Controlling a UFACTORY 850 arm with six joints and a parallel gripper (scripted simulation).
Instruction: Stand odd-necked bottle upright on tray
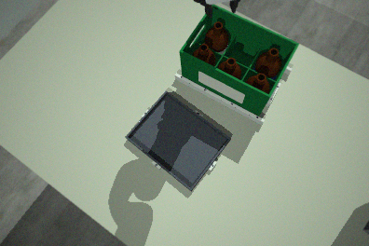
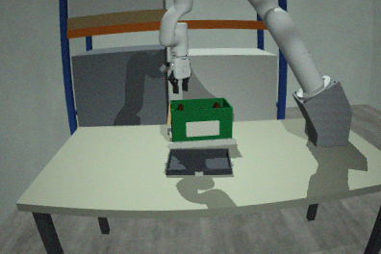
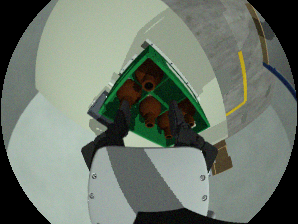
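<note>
My hand is 80 mm past the green crate, 60 mm to the right of it and 160 mm above it. Also, from my hand: dark grey tray (320 mm to the left, 230 mm below).
</note>
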